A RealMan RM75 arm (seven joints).
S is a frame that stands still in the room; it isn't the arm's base.
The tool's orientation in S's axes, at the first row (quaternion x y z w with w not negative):
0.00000, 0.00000, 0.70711, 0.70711
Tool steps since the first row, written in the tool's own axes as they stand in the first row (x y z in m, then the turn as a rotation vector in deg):
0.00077, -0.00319, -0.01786, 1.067, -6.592, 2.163
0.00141, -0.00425, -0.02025, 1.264, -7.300, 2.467
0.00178, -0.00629, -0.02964, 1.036, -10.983, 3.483
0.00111, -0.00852, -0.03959, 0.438, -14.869, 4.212
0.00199, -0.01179, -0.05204, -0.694, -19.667, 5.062
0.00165, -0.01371, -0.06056, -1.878, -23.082, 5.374
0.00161, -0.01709, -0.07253, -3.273, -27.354, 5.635
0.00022, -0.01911, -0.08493, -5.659, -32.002, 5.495
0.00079, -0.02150, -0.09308, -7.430, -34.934, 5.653
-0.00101, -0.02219, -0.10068, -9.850, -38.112, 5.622
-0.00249, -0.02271, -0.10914, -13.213, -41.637, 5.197
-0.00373, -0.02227, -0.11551, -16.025, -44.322, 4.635
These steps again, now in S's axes. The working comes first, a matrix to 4 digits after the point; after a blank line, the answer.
The tool's axes in the first row as the columns of a matrix, in S's axes (used below as rounded here):
0.0000, -1.0000, 0.0000
1.0000, 0.0000, 0.0000
0.0000, 0.0000, 1.0000

0.00319, 0.00077, -0.01786, 6.592, 1.067, 2.163
0.00425, 0.00141, -0.02025, 7.300, 1.264, 2.467
0.00629, 0.00178, -0.02964, 10.983, 1.036, 3.483
0.00852, 0.00111, -0.03959, 14.869, 0.438, 4.212
0.01179, 0.00199, -0.05204, 19.667, -0.694, 5.062
0.01371, 0.00165, -0.06056, 23.082, -1.878, 5.374
0.01709, 0.00161, -0.07253, 27.354, -3.273, 5.635
0.01911, 0.00022, -0.08493, 32.002, -5.659, 5.495
0.02150, 0.00079, -0.09308, 34.934, -7.430, 5.653
0.02219, -0.00101, -0.10068, 38.112, -9.850, 5.622
0.02271, -0.00249, -0.10914, 41.637, -13.213, 5.197
0.02227, -0.00373, -0.11551, 44.322, -16.025, 4.635

